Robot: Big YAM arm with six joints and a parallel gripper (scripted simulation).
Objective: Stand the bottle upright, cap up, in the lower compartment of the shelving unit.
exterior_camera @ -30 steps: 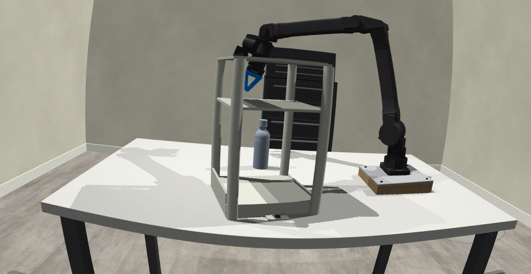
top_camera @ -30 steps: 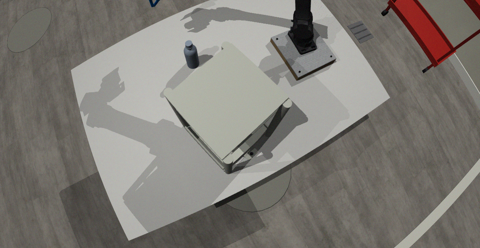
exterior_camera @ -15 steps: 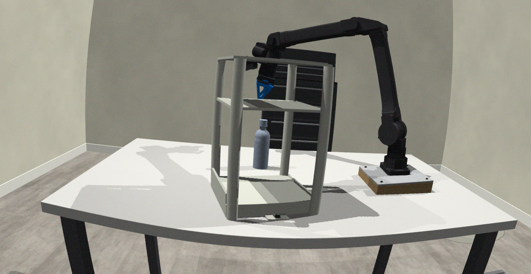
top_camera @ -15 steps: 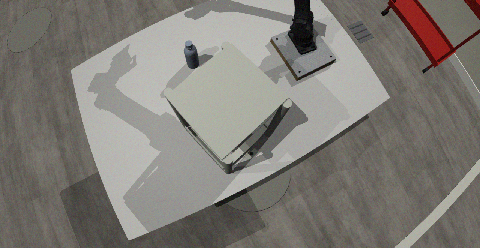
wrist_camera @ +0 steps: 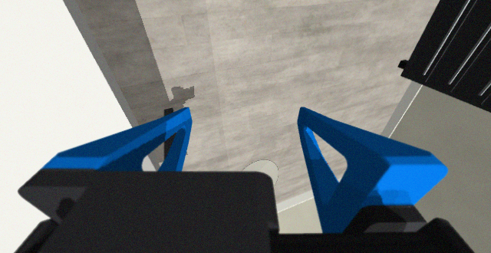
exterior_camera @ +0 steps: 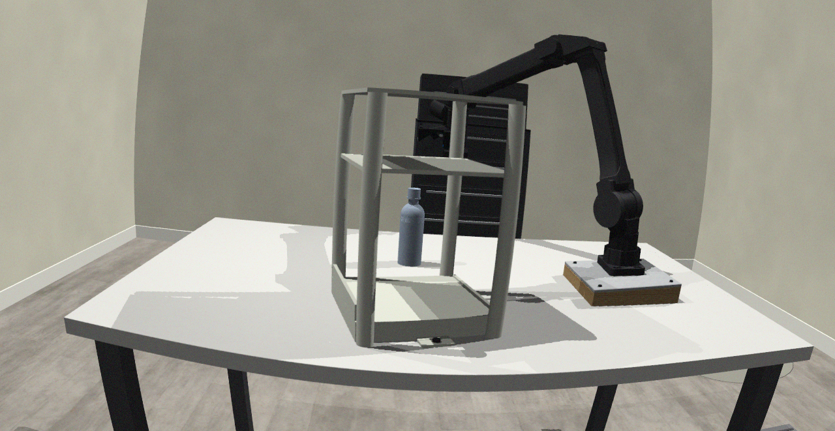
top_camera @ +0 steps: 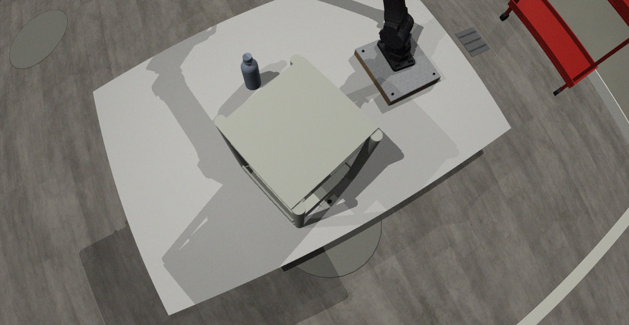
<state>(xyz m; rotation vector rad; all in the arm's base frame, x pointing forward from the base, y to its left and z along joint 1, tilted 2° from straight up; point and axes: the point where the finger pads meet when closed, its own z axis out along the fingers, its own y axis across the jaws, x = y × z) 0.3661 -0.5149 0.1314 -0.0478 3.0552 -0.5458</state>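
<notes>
The grey bottle lies 430 mm to the left of my hand, 90 mm ahead of it and 50 mm below it. From my hand the other things lie so: shelving unit (740 mm to the left, 70 mm ahead, 30 mm above).
</notes>
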